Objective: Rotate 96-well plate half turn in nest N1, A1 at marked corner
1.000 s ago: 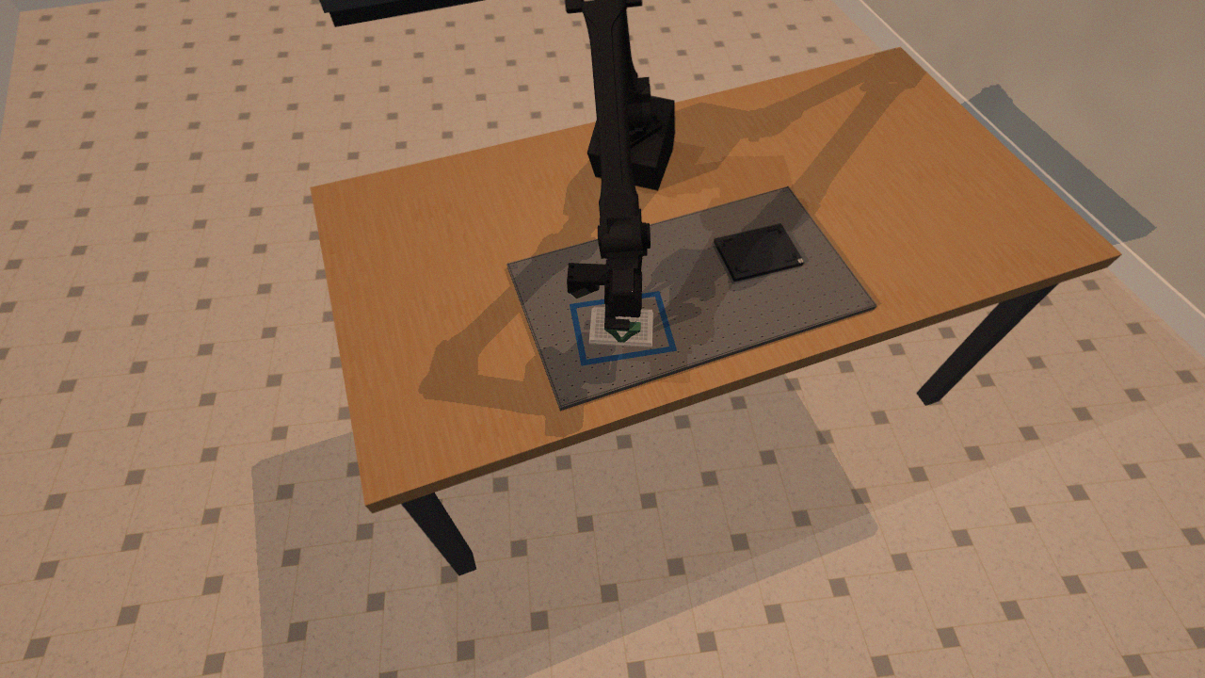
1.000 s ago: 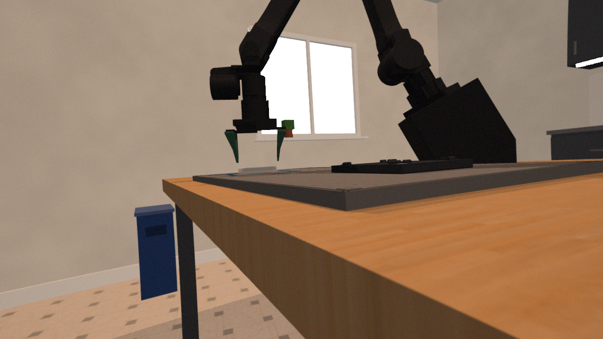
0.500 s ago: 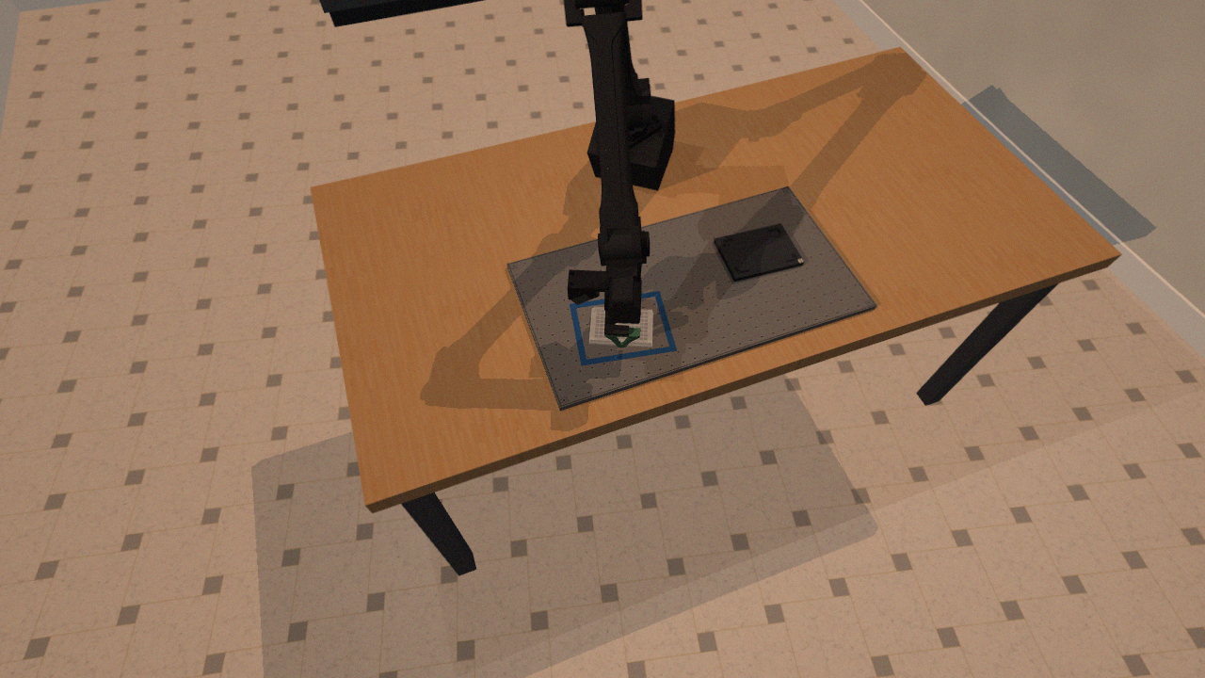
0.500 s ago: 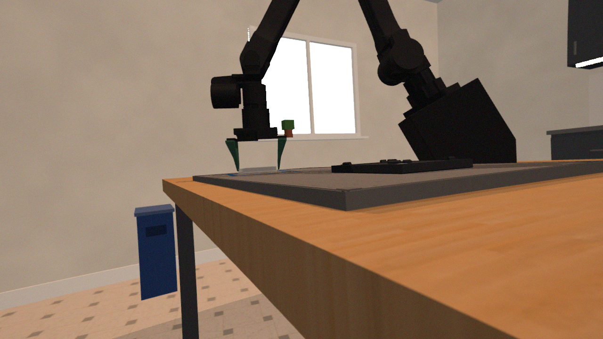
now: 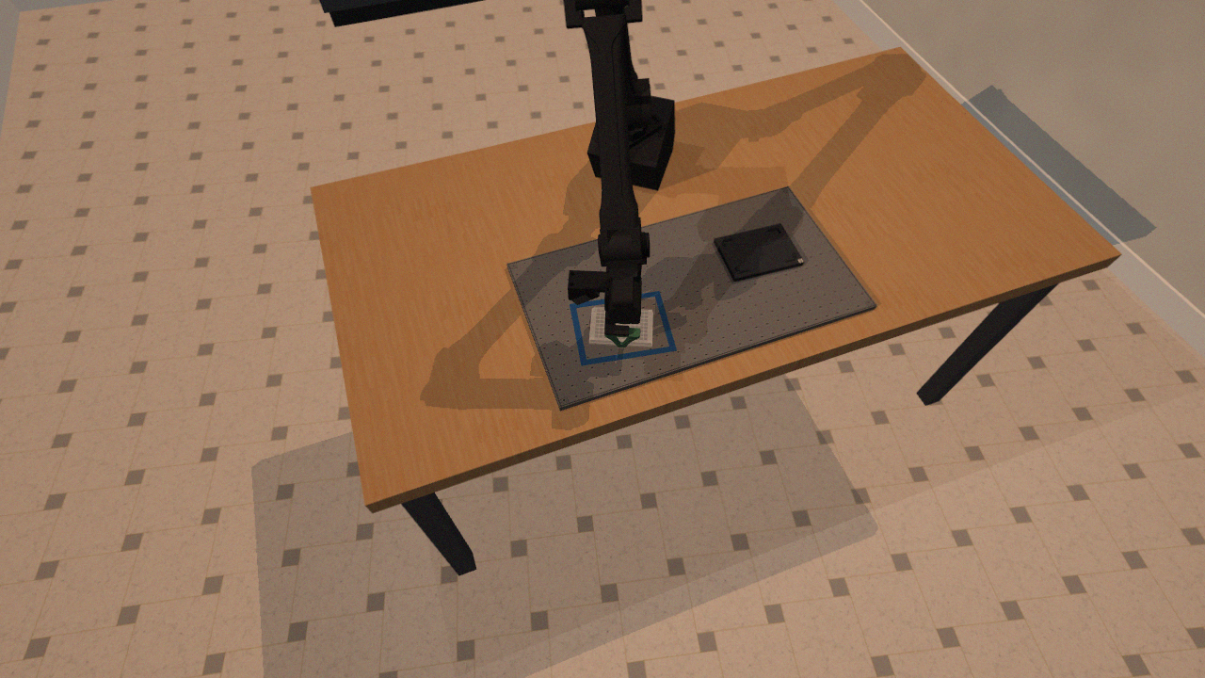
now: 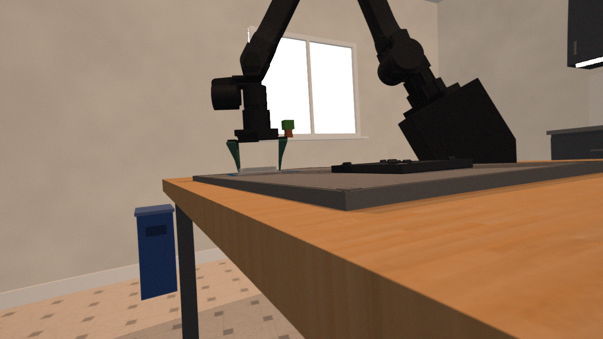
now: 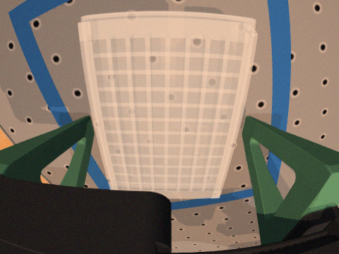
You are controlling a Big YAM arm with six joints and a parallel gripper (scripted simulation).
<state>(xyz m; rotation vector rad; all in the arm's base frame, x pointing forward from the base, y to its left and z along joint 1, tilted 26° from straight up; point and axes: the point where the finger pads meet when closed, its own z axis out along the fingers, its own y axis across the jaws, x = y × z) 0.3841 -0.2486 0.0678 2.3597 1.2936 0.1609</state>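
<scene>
Now: the 96-well plate 10 mm below my hand. The rest, counted from my hand: black plate nest N1: 360 mm to the left, 10 mm below; A1 label: 420 mm to the left, 70 mm ahead.
</scene>
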